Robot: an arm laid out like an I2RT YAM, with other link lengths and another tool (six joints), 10 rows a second.
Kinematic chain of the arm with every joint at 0, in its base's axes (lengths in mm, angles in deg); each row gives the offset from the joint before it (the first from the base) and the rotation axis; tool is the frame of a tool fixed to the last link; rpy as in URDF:
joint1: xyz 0 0 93.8 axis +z
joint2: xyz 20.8 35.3 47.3 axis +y
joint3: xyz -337.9 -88.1 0 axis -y
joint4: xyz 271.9 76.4 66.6 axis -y
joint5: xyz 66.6 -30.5 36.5 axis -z
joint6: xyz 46.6 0 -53.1 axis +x
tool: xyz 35 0 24 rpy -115.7 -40.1 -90
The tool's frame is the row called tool.
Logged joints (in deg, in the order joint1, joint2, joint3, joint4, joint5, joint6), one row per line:
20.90 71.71 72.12 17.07 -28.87 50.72
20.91 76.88 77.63 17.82 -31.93 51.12
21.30 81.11 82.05 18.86 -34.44 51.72
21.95 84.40 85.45 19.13 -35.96 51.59
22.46 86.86 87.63 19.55 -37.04 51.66
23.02 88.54 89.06 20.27 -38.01 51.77
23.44 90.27 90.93 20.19 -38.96 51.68
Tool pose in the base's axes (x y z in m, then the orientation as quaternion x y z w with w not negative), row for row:
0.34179 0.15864 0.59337 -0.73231 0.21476 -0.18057 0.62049
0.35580 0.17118 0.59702 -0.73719 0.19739 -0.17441 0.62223
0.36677 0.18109 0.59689 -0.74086 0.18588 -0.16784 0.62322
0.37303 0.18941 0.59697 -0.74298 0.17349 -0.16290 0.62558
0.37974 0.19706 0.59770 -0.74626 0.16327 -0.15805 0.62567
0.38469 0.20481 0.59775 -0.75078 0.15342 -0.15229 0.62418
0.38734 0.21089 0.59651 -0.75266 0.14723 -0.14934 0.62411
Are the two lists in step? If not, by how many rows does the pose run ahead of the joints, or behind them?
The pose runs 2 rows ahead of the joints: the pose in row i belongs to the joints in row i + 2.
